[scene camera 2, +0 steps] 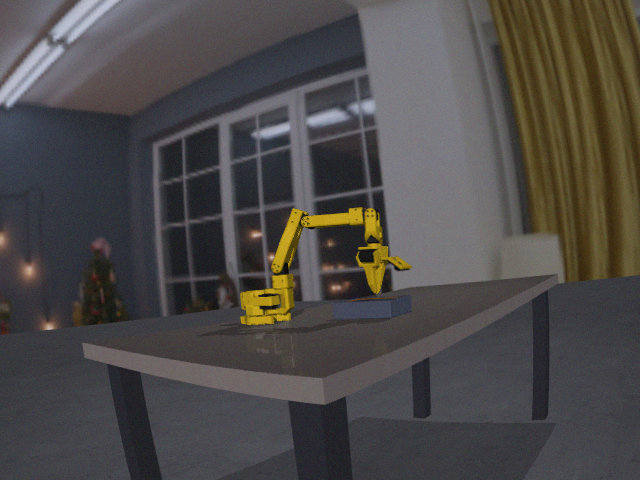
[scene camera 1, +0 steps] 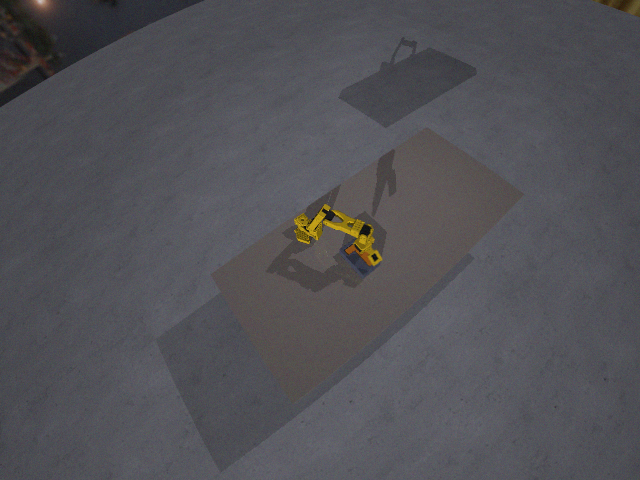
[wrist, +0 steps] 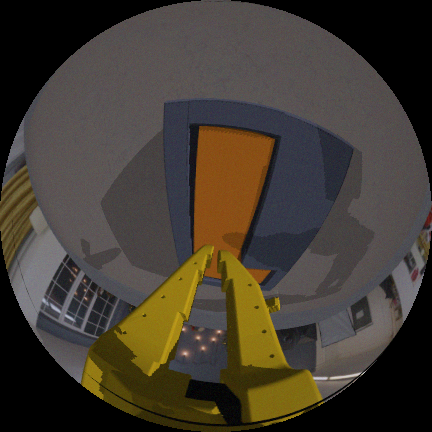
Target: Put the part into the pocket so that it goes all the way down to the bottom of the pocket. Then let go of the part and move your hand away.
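Places are measured from the arm's base along level axes (x ahead, y left, z up), in centimetres.
Where they show: end effector, tool point: (scene camera 2: pixel 376 291) (scene camera 1: pixel 363 251) (wrist: pixel 212 254); arm's base, origin of the base link: (scene camera 2: pixel 273 321) (scene camera 1: pixel 311 235).
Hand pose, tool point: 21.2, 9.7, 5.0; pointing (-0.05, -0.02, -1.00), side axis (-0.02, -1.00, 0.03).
Each offset is from my tool point to the centre of the thing, as dx, dy, dz.
The orange part {+0.0, -1.7, -3.0} (scene camera 1: pixel 351 249) (wrist: pixel 230 185) lies in the pocket of the blue block {-0.2, -1.7, -3.1} (scene camera 1: pixel 362 269) (scene camera 2: pixel 361 310) (wrist: pixel 295 190). In the wrist view it looks L-shaped, its foot showing beyond the right jaw, with narrow dark gaps along its long sides. In scene camera 2 a thin orange strip shows at the block's top; whether the part rests on the pocket's bottom cannot be told. My gripper (scene camera 2: pixel 376 291) (wrist: pixel 216 251) is shut and empty, pointing down with its tips close over the part. The jaws hide some of the part's near end.
The block stands on the brown table (scene camera 1: pixel 439 170) (scene camera 2: pixel 206 379), in front of the arm's yellow base (scene camera 1: pixel 305 229) (scene camera 2: pixel 266 307). Shadows of the arm fall across the table and the block. The table's edges drop to the floor.
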